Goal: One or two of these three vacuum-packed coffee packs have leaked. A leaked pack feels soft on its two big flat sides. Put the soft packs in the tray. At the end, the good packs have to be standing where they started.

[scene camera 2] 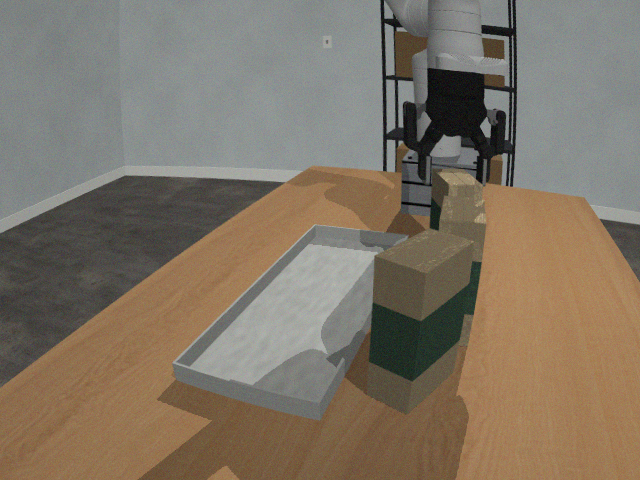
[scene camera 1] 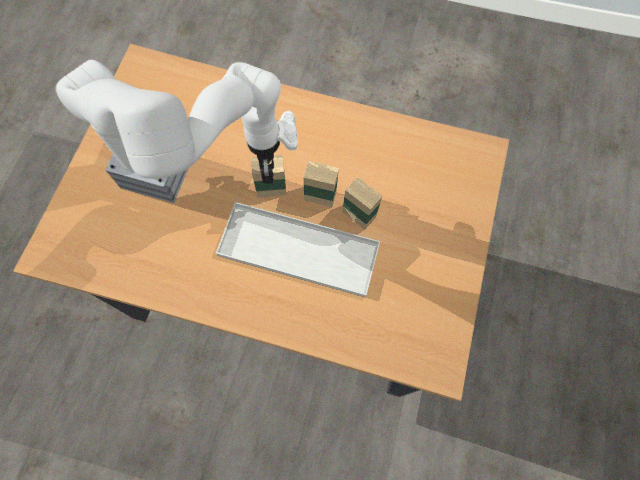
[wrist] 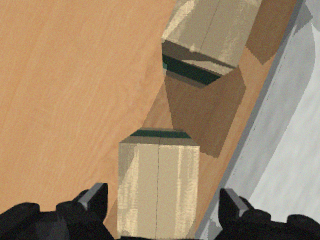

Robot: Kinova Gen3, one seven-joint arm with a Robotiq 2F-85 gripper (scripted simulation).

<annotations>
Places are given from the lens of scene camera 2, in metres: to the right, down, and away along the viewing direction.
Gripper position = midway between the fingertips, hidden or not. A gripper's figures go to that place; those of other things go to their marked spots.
my gripper [scene camera 2: 454, 184]: 0.17, -0.07, 0.59
grey tray [scene camera 2: 301, 323]: -0.02, 0.09, 0.53
</annotations>
